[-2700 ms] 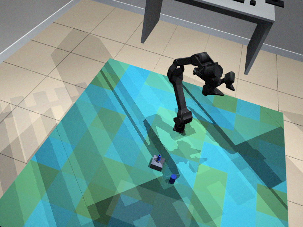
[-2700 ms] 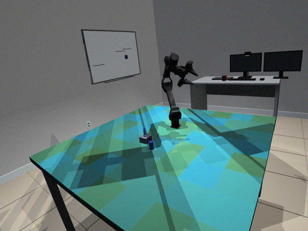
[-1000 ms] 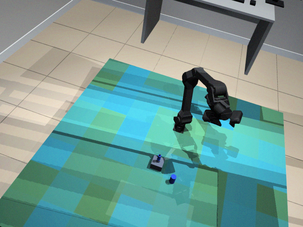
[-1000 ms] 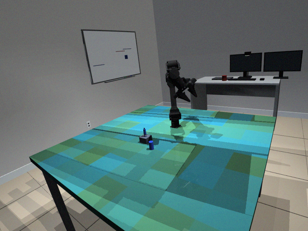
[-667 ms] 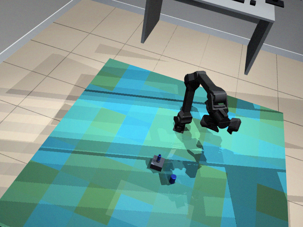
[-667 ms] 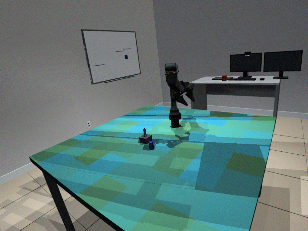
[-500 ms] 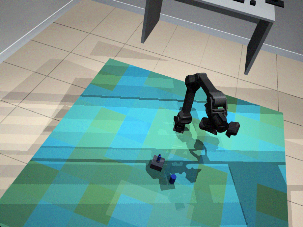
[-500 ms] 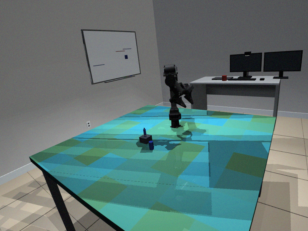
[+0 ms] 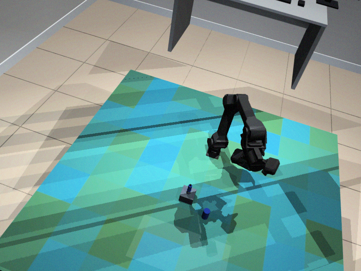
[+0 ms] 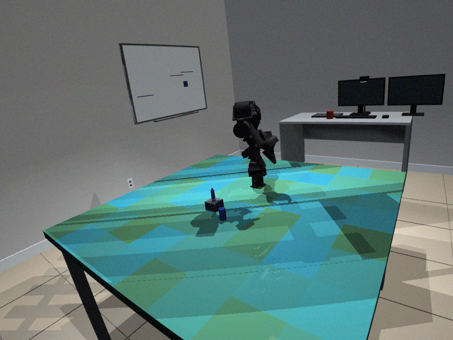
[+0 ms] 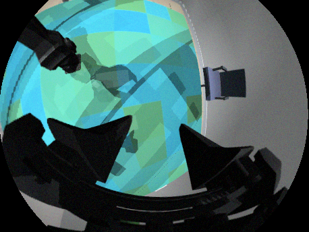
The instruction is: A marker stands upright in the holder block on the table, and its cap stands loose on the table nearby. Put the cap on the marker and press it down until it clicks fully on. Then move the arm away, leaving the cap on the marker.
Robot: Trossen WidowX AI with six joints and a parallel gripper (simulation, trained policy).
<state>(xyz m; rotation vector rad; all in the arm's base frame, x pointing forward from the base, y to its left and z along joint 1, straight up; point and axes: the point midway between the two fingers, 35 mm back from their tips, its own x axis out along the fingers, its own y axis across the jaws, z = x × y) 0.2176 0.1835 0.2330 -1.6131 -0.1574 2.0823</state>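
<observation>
Right now the blue cap is 16 cm ahead of my gripper tip, 15 cm to the right of it and 18 cm below it. From my gripper tip the other things lie so: grey holder block 9 cm ahead, 25 cm to the right, 18 cm below.
</observation>
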